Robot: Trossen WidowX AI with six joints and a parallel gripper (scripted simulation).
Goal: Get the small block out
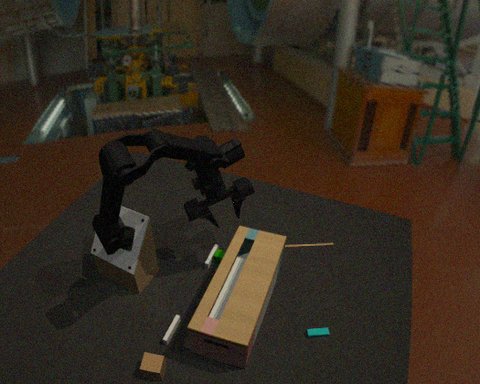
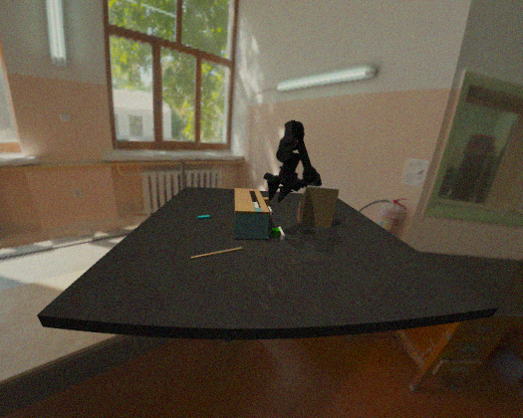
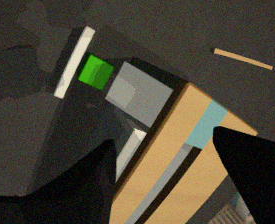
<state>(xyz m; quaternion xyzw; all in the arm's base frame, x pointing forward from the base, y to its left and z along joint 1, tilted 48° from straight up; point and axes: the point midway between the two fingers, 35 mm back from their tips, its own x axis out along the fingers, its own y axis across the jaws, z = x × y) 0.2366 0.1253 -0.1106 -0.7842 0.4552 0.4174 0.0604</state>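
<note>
Now: the green block 2 cm behind my gripper tip and 15 cm below it. Round my gripper tip: tan cube (3 cm behind, 43 cm to the right, 14 cm below); then thin wooden stick (22 cm ahead, 16 cm to the left, 16 cm below).
</note>
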